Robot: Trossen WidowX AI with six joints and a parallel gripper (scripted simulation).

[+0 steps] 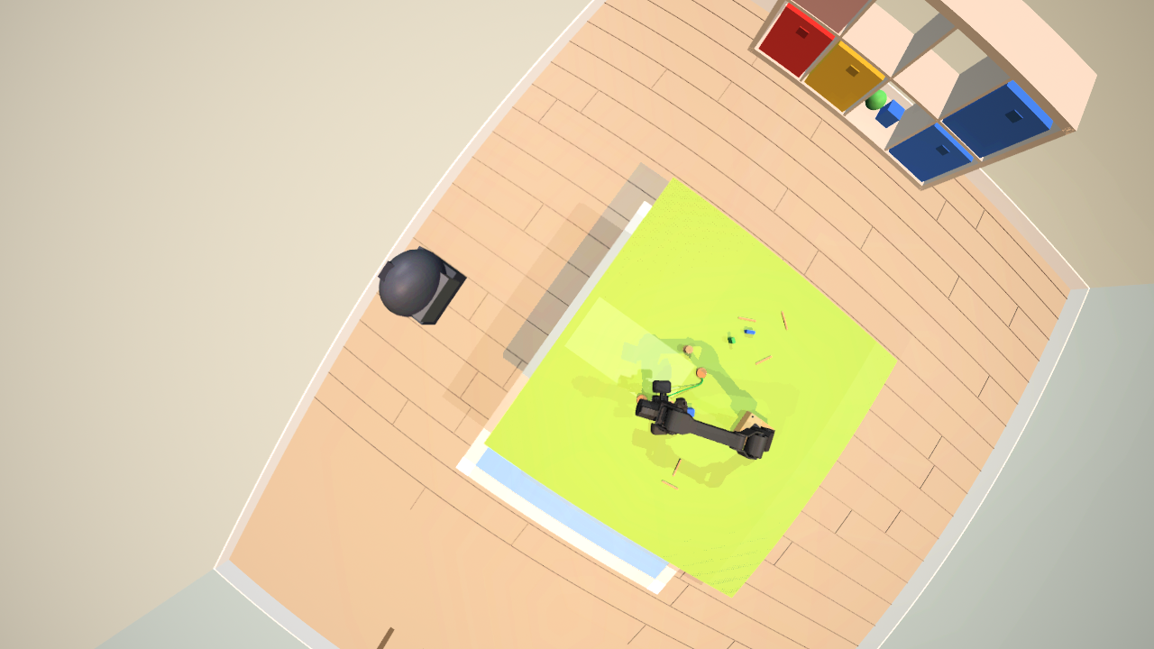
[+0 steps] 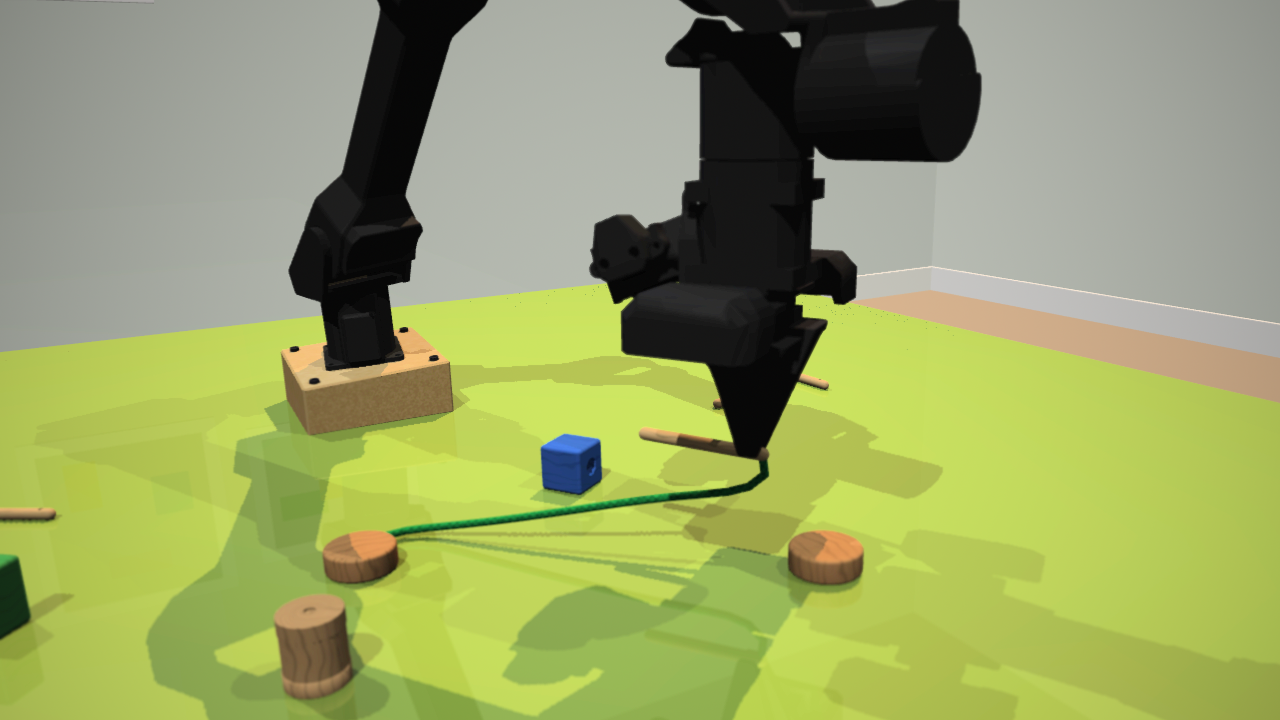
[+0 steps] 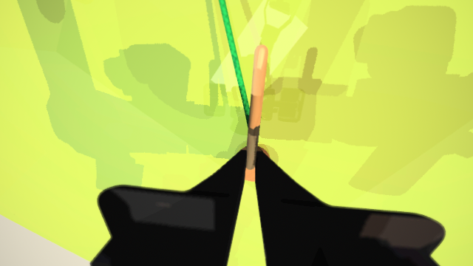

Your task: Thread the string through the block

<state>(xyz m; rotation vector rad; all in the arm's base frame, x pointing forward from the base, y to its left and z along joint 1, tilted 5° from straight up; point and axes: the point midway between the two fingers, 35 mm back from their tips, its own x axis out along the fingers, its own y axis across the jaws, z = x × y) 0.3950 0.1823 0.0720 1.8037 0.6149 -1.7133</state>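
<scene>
Right now the blue block is 14 cm behind my gripper tip, 6 cm to the right of it and 5 cm below it. From my gripper tip the other things lie so: green block: 38 cm to the right, 7 cm behind, 4 cm below; then wooden cylinder: 23 cm to the right, 4 cm below, 3 cm ahead.
</scene>
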